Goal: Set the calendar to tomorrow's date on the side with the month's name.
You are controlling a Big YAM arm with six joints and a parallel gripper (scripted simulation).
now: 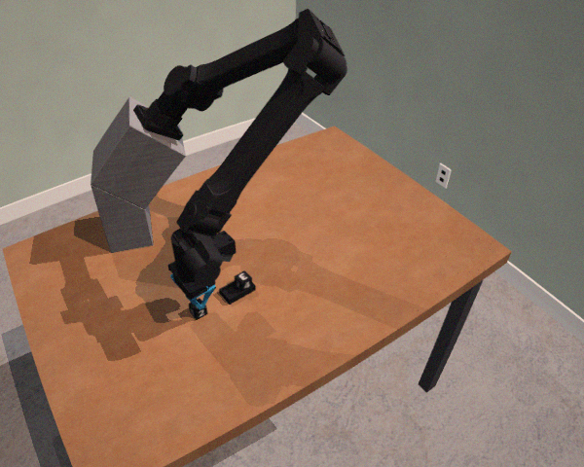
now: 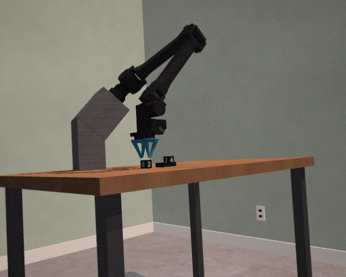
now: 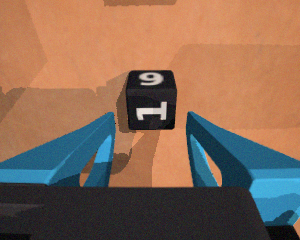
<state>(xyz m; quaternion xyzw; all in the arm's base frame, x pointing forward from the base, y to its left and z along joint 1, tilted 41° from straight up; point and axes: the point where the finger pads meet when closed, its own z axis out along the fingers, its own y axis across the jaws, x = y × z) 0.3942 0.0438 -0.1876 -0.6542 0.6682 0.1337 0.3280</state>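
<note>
Right now the black tray is 11 cm to the left of my hand, 4 cm below it and 1 cm behind it.
</note>
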